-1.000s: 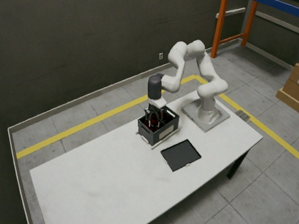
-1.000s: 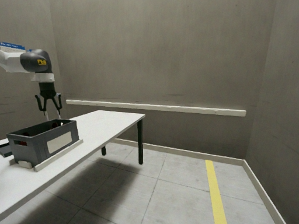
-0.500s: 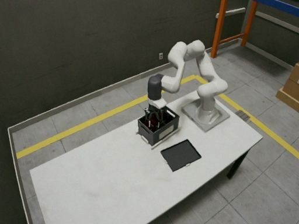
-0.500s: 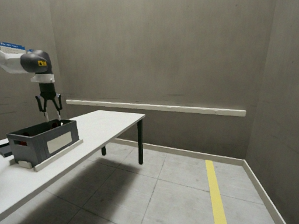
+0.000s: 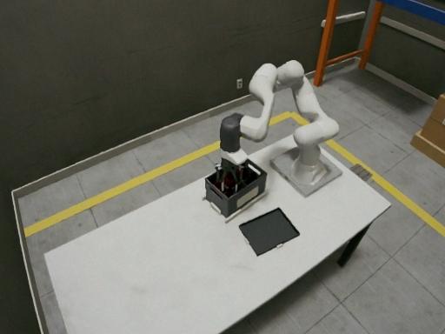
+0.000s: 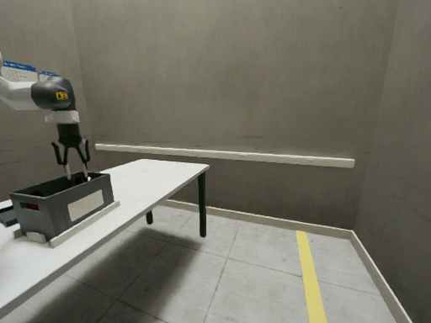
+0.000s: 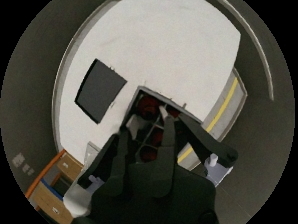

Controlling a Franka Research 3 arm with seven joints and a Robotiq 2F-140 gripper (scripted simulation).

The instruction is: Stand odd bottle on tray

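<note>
Now: hand 80 mm past the dark grey crate, 50 mm to the left of it and 110 mm above it. Round my hand: flat black tray (80 mm behind, 230 mm to the left, 180 mm below).
</note>
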